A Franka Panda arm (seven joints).
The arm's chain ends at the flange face. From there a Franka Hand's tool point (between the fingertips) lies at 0.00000 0.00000 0.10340 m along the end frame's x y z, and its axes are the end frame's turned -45 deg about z.
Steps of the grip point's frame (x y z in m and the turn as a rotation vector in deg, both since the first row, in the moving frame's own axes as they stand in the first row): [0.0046, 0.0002, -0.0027, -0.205, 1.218, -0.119]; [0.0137, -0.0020, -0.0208, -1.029, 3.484, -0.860]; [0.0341, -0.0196, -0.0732, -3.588, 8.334, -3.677]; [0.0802, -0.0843, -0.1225, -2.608, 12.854, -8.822]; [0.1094, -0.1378, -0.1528, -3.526, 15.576, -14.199]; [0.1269, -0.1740, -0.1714, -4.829, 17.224, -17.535]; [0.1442, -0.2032, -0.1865, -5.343, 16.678, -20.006]
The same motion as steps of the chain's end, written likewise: [0.0016, -0.0018, -0.0027, 0.716, 1.006, -0.119]; [0.0025, -0.0079, -0.0206, 1.736, 3.191, -0.860]; [-0.0047, -0.0315, -0.0719, 3.356, 8.430, -3.677]; [-0.0214, -0.1019, -0.1198, 7.245, 10.933, -8.822]; [-0.0420, -0.1568, -0.1488, 8.521, 13.507, -14.199]; [-0.0582, -0.1932, -0.1664, 8.765, 15.594, -17.535]; [-0.0663, -0.2269, -0.1818, 8.015, 15.571, -20.006]
